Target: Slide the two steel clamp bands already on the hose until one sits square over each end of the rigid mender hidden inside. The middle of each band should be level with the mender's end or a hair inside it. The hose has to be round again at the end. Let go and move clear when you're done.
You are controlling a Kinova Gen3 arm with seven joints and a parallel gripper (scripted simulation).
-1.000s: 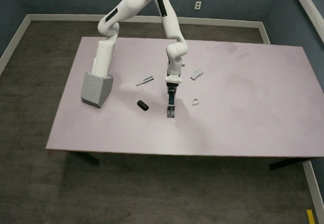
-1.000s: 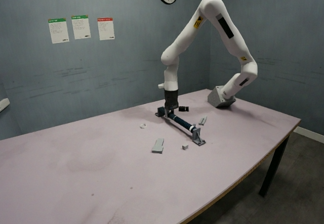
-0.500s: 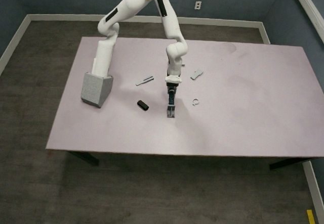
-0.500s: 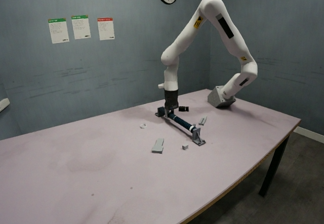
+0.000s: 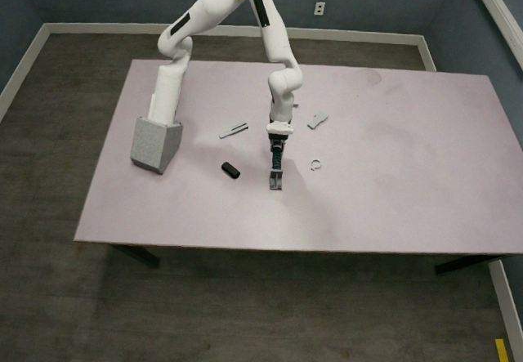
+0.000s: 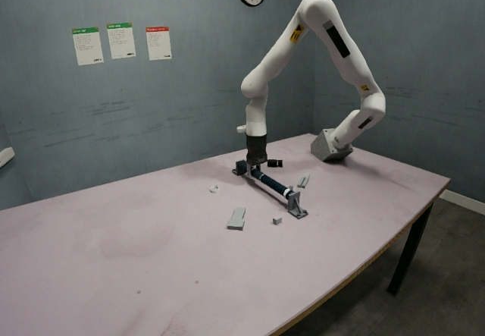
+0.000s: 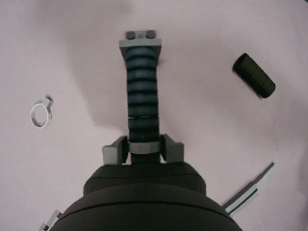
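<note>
Now: hand 70 mm short of the grey block, 260 mm to the right of it and 50 mm above it.
</note>
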